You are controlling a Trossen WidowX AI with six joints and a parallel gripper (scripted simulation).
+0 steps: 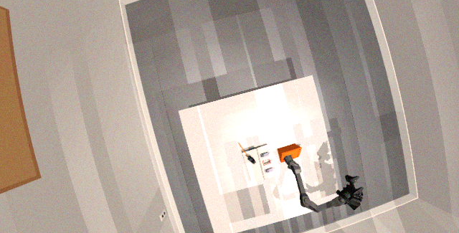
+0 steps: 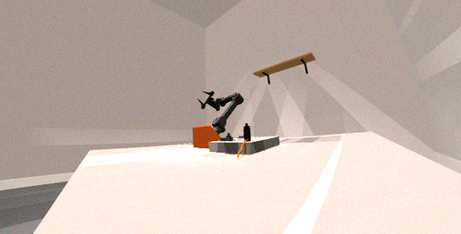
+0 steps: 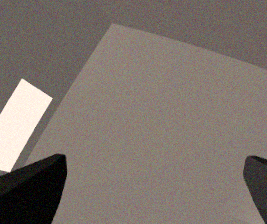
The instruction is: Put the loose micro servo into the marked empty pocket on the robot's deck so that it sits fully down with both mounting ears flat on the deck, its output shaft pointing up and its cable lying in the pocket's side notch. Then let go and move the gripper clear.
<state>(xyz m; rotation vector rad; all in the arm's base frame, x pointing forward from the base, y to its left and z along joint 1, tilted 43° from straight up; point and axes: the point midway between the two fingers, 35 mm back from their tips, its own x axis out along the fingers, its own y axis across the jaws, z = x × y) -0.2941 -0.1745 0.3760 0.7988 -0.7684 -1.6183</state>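
Now: the pale deck 650 mm ahead of my gripper tip, 410 mm below it and 40 mm to the right of it.
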